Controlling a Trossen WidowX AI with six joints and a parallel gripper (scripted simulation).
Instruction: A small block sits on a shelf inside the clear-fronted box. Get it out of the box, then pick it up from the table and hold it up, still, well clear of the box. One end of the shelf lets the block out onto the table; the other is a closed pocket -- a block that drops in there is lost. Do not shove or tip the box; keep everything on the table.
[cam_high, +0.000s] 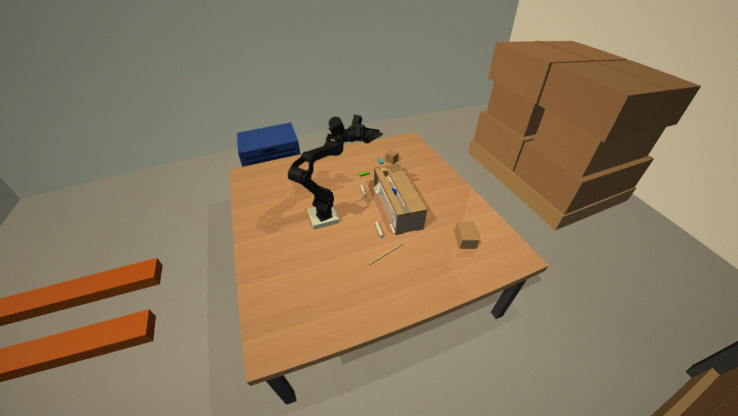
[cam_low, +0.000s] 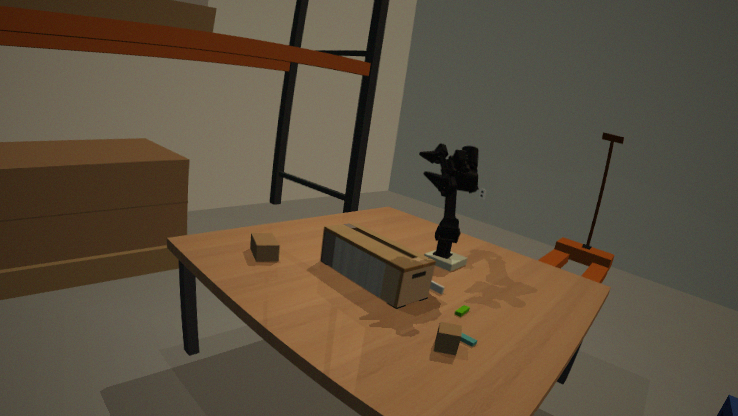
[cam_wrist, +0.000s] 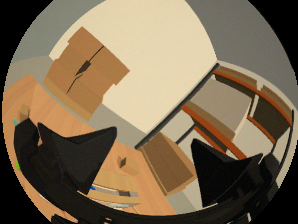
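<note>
Right now my gripper tip is 34 cm above the box, 7 cm to the left of it and 2 cm short of it. Also, from my gripper tip: thin stick 40 cm below, 31 cm to the right, 17 cm behind; cardboard cube 38 cm below, 28 cm to the left, 28 cm ahead.
</note>
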